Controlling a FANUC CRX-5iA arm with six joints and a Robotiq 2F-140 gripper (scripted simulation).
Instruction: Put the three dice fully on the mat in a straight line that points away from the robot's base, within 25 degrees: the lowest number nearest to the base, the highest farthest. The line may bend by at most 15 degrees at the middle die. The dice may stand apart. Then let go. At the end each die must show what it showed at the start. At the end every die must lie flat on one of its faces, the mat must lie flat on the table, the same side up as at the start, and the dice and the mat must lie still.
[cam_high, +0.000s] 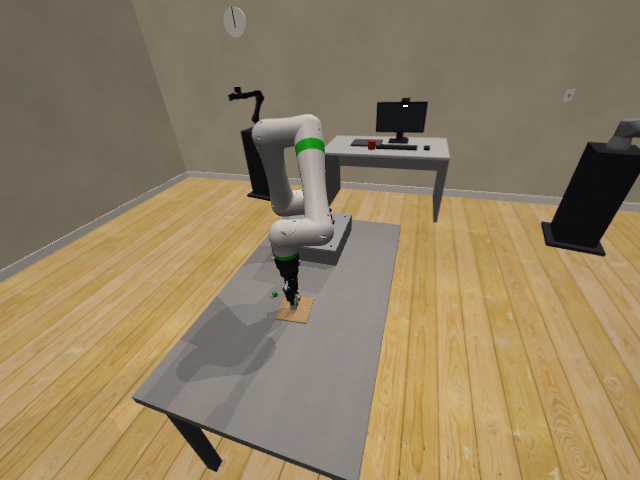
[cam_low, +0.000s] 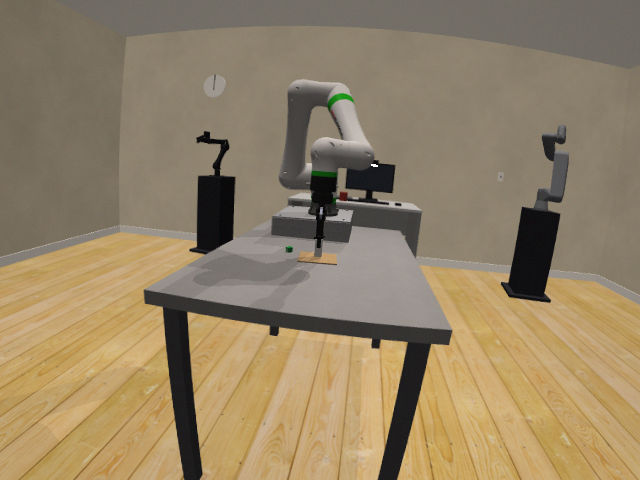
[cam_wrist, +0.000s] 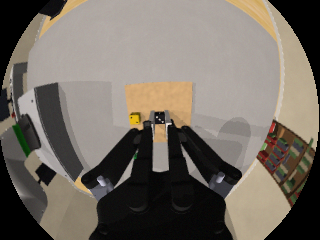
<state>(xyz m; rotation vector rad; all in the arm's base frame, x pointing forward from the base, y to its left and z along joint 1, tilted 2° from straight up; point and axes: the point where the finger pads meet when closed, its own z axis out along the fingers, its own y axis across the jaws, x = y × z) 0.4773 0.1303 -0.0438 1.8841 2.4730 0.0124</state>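
The black die lies 2 cm below my hand. Round my hand: tan mat 4 cm below; green die 3 cm behind, 13 cm to the right, 3 cm below; yellow die 5 cm behind, 1 cm to the right, 3 cm below.
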